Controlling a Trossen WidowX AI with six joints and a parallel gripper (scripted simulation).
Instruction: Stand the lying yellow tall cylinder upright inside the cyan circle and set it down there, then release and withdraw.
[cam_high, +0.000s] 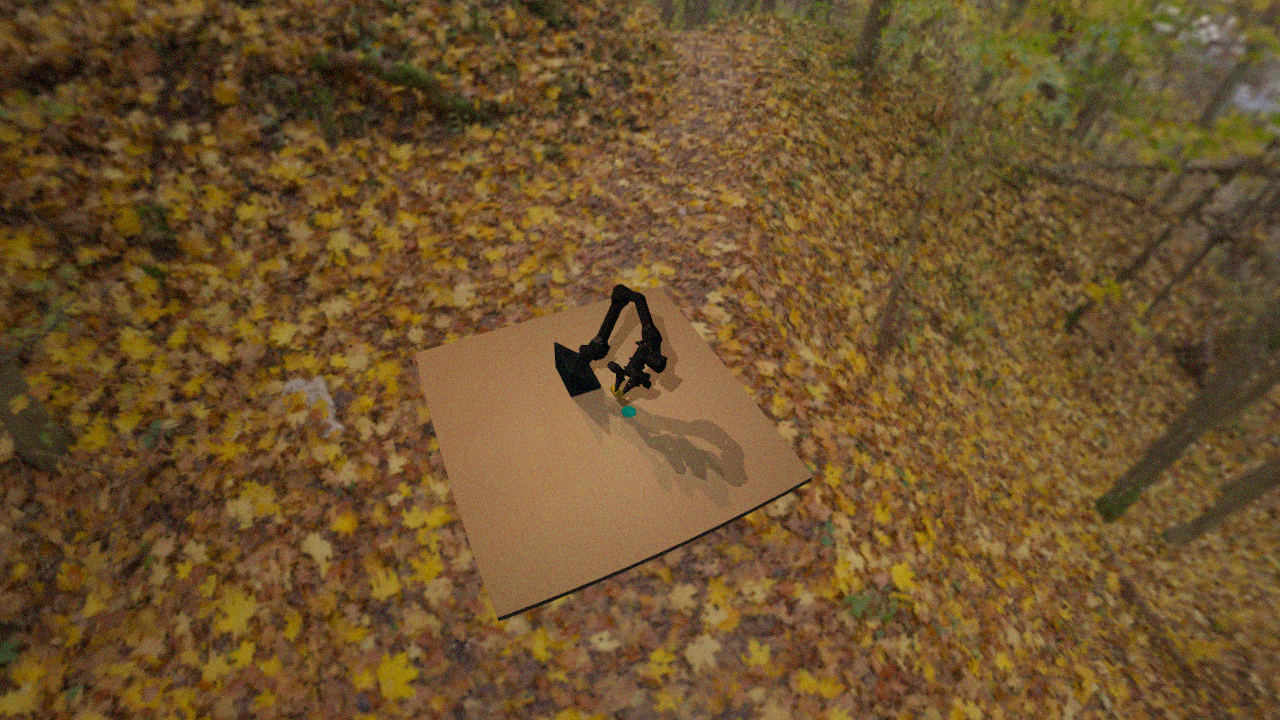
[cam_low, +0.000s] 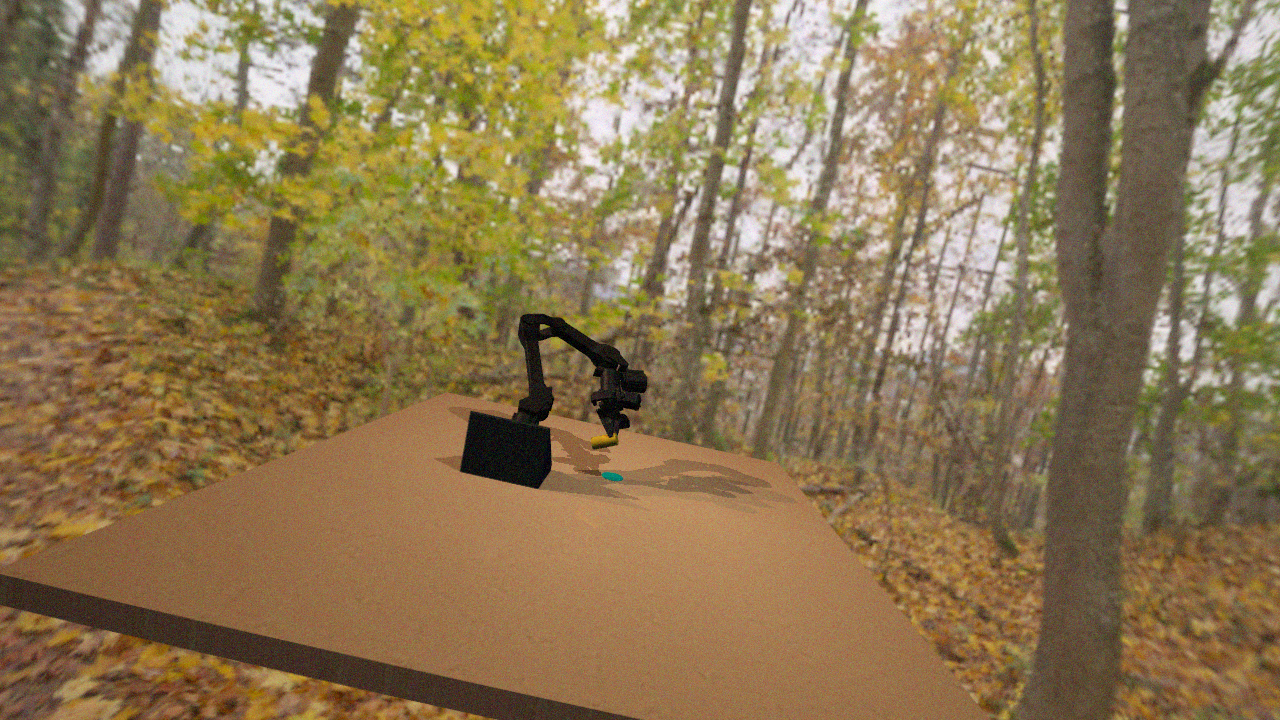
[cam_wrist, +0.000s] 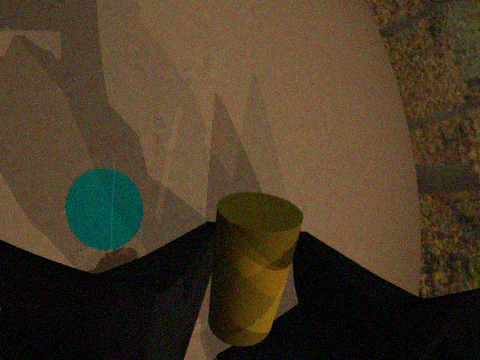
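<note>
Now: the cyan circle 2 cm ahead of my gripper tip, 4 cm to the left of it and 11 cm below it. From my gripper tip the other things lie so: yellow tall cylinder: 2 cm behind, 1 cm below.
</note>
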